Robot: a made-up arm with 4 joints.
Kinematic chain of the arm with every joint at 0, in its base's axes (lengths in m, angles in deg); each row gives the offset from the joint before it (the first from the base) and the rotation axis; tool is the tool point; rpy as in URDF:
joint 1: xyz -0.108 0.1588 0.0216 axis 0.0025 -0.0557 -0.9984
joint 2: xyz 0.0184 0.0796 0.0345 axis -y
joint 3: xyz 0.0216 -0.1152 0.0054 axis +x
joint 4: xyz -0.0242 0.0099 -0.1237 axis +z
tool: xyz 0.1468 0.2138 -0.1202 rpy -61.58 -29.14 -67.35
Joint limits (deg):
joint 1: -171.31..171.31
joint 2: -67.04..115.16
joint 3: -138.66..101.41
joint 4: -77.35..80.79
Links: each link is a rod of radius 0.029 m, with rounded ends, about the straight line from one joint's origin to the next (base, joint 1, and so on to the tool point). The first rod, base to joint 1, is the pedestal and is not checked.
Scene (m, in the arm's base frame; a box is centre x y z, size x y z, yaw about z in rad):
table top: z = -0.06
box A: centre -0.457 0 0.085 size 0.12 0.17 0.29 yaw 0.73
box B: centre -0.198 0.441 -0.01 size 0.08 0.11 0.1 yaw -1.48
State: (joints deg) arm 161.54 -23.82 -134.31 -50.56
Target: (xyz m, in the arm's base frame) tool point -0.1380 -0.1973 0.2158
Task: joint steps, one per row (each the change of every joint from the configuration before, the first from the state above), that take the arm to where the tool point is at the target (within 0.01 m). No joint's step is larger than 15 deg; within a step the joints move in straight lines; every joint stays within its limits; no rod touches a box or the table.
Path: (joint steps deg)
1: -9.91 14.21 -0.87 -3.40
2: -9.90 14.20 -0.87 -3.40
3: -9.91 14.21 -0.87 -3.40
4: -9.91 14.21 -0.87 -3.40
5: -9.91 14.21 -0.87 -3.40
6: -12.02 -12.47 0.00 4.19
7: -12.03 -12.46 0.00 4.18
8: -12.03 -12.46 0.00 4.19
9: -12.03 -12.47 0.00 4.19
10: -12.75 4.04 0.00 6.72

